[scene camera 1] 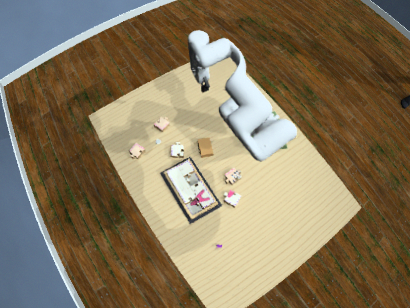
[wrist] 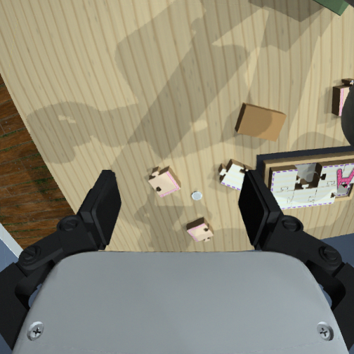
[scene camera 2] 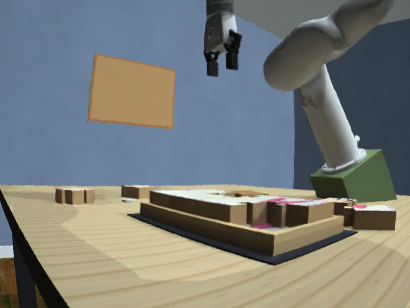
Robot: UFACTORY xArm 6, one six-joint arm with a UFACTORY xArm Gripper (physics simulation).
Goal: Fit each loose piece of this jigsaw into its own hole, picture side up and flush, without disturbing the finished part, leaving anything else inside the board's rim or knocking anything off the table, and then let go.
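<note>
My gripper (scene camera 1: 205,86) (scene camera 2: 222,69) (wrist: 179,186) is open and empty, high above the table. The jigsaw board (scene camera 1: 174,195) (scene camera 2: 210,227) (wrist: 300,159) holds joined white and magenta pieces, with open grey holes. One pink piece (scene camera 1: 161,124) (scene camera 2: 138,191) (wrist: 164,182) and another pink piece (scene camera 1: 136,150) (scene camera 2: 75,195) (wrist: 200,230) lie loose beyond the board's end. A white piece (scene camera 1: 177,150) (wrist: 233,176) lies nearer that end, partly behind a finger in the wrist view. A pink-and-grey piece (scene camera 1: 232,176) and a white-and-magenta piece (scene camera 1: 232,198) (scene camera 2: 375,217) lie beside the board's robot-facing side.
A brown block (scene camera 1: 205,147) (wrist: 260,121) lies near the white piece. A small pale disc (scene camera 1: 158,142) (scene camera 2: 128,200) (wrist: 196,195) lies between the pink pieces. A small purple object (scene camera 1: 219,246) lies beyond the board's other end. The arm stands on a green base (scene camera 2: 360,175).
</note>
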